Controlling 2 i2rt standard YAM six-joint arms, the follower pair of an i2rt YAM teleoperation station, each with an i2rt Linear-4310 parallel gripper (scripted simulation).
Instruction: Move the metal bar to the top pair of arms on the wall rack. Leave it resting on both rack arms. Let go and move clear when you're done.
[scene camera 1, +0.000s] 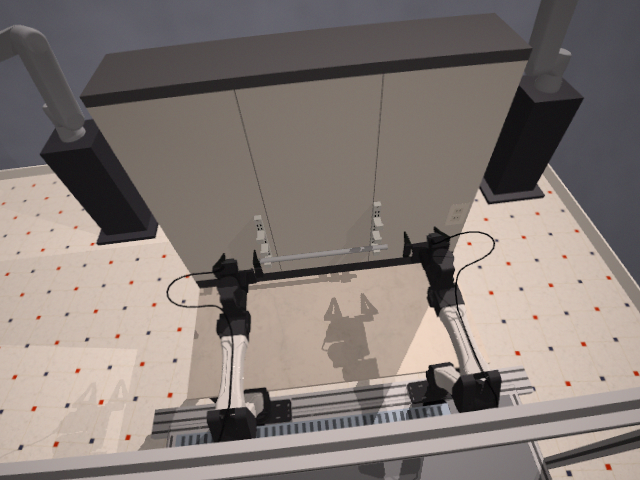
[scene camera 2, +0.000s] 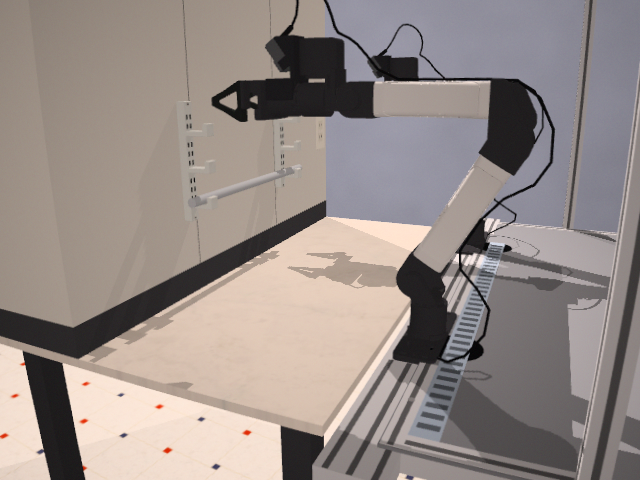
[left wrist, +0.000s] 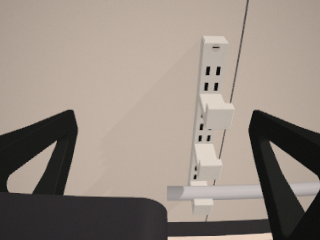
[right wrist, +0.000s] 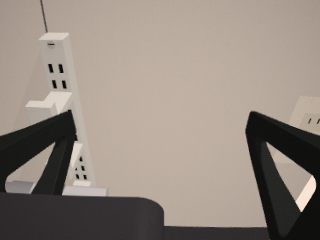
same spot on beige wall panel: (left wrist: 131, 80) = (scene camera 1: 235, 228)
